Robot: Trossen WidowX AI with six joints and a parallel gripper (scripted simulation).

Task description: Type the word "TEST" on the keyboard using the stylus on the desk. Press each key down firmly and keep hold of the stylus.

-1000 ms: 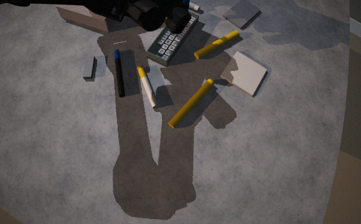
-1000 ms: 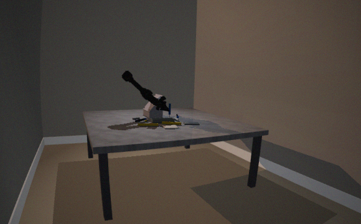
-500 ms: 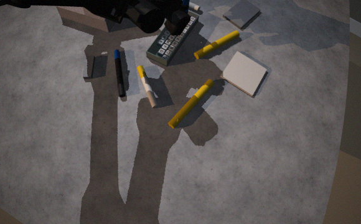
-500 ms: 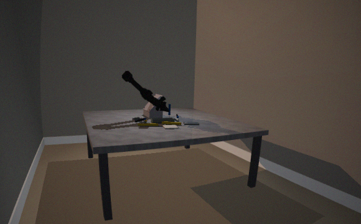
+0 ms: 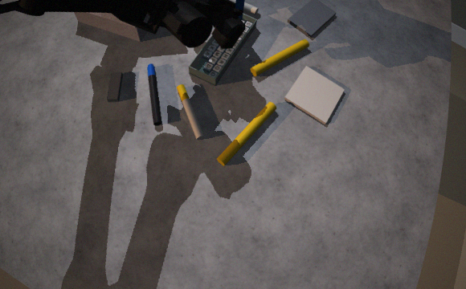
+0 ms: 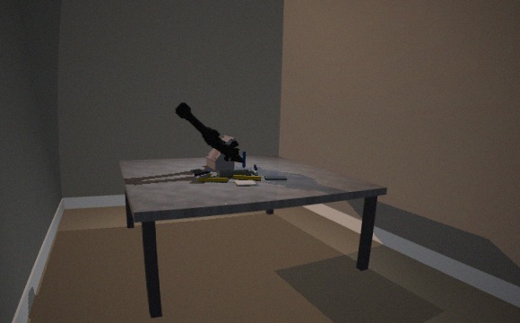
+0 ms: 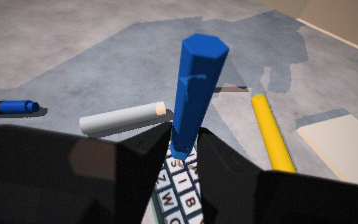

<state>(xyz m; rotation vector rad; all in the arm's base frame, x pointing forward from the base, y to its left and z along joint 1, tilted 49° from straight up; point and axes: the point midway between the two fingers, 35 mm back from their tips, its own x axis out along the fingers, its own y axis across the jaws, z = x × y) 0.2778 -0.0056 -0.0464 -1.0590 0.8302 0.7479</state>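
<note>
My gripper tip is now 2 cm short of the T key, 5 cm to the left of it and 6 cm above it. Also, from my gripper tip: blue stylus (2 cm below); white cylinder (3 cm behind, 8 cm to the left, 7 cm below); grey pad (14 cm ahead, 14 cm to the left, 7 cm below).
</note>
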